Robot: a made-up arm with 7 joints.
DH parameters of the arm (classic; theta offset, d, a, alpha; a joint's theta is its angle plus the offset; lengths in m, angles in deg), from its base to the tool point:
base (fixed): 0 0 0 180
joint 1: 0 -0.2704 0 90
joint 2: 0 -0.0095 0 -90
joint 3: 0 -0.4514 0 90
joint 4: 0 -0.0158 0 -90
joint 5: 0 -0.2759 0 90
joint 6: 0 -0.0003 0 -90
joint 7: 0 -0.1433 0 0
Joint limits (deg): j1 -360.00..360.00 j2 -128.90..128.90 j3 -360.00..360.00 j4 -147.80..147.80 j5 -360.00..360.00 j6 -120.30..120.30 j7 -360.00..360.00
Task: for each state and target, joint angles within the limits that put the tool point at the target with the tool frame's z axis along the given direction. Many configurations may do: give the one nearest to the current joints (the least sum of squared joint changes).
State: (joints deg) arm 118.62 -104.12 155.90 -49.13 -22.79 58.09 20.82
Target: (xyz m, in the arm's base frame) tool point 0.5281 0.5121 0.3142 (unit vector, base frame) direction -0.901 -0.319 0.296
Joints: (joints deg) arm 128.69 -105.72 176.93 -65.15 32.41 70.86 20.82
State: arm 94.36 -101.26 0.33 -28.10 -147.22 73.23 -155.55
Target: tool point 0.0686 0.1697 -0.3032 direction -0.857 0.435 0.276
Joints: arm 77.25 -128.72 5.02 -75.66 -123.91 55.58 -155.55
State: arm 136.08 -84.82 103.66 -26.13 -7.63 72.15 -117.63
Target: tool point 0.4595 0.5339 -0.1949 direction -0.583 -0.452 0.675
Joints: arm 118.78 -127.50 128.00 -28.33 41.59 24.76 -117.63
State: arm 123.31 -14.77 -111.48 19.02 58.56 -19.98 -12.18
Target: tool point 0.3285 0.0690 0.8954 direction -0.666 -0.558 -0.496
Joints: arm 115.52 4.15 -123.65 70.02 72.59 -30.63 -12.18
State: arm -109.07 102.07 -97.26 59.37 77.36 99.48 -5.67
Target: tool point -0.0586 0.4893 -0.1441 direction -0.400 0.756 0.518
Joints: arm -88.39 115.51 -76.19 33.07 86.04 119.78 -5.67
